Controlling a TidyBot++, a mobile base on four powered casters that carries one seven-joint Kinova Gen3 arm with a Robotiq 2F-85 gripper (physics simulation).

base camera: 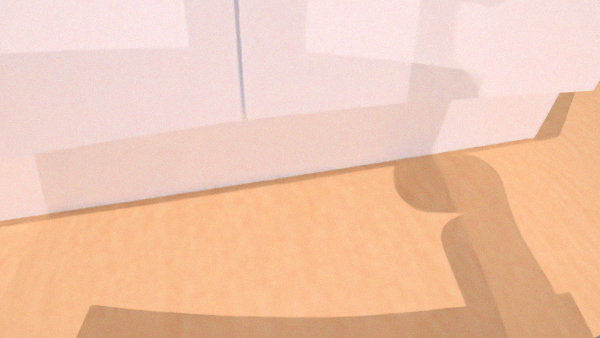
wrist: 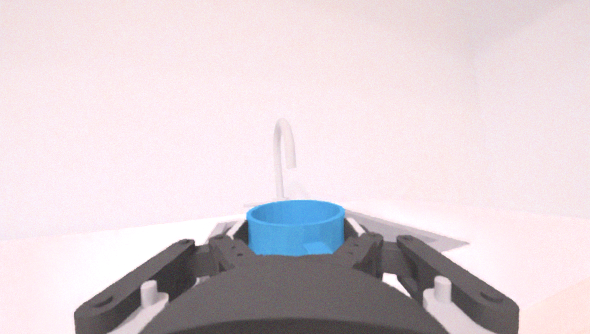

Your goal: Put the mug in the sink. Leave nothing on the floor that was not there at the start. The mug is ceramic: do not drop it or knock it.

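Places are measured from the arm's base along level axes (x up, y left, z back), in metres.
Pixels of known places: gripper, between the fingertips: (wrist: 296,230).
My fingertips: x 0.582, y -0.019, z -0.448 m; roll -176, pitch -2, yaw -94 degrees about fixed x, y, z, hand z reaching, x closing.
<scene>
Behind a point stands the place of what it marks.
The blue mug (wrist: 296,239) @[x 0.584, y -0.019, z -0.421 m] is upright between the fingers in the wrist view, its open rim up and its handle towards the camera. My gripper (wrist: 296,230) @[x 0.582, y -0.019, z -0.448 m] is shut on the mug, with one finger on each side. Grey parts of the sink (wrist: 440,242) show behind and to the right of the mug, and a small grey strip shows to its left. The mug and the gripper hide the middle of the sink, so the height of the mug above it cannot be told. The mug does not show in the base camera view.
A pale tap (wrist: 277,165) @[x 0.669, y 0.019, z -0.881 m] with a curved spout rises behind the mug, near the wall (wrist: 150,100) @[x 0.942, y 0.459, z -0.938 m]. The white counter (wrist: 45,280) @[x 0.514, y 0.328, z -0.547 m] extends to both sides. In the base camera view, the white cabinet front (base camera: 125,100) @[x -0.199, y 0.165, z -0.363 m] stands on the wooden floor (base camera: 250,250) @[x -0.397, y 0.054, z -0.328 m], crossed by shadows.
</scene>
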